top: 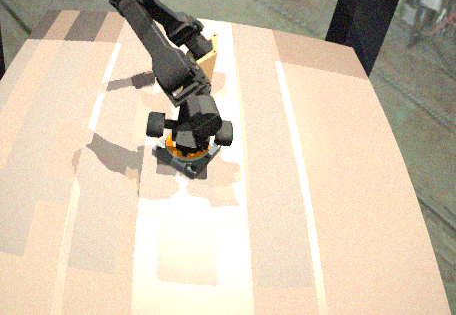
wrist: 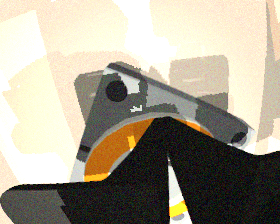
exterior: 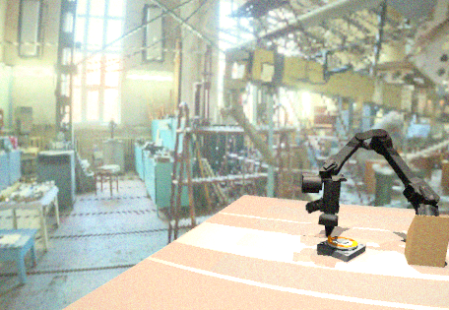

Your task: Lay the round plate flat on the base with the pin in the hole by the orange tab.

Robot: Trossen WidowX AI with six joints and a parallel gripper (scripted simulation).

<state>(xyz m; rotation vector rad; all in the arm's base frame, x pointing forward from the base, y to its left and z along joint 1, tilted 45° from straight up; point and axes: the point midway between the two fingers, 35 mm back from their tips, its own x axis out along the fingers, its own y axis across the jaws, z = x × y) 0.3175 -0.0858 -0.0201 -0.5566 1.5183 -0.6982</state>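
Now: the round plate 30 mm behind my gripper tip, 10 mm to the left of it and 10 mm below it. The rest, counted from my gripper tip: base 50 mm behind, 20 mm below, 10 mm to the left.
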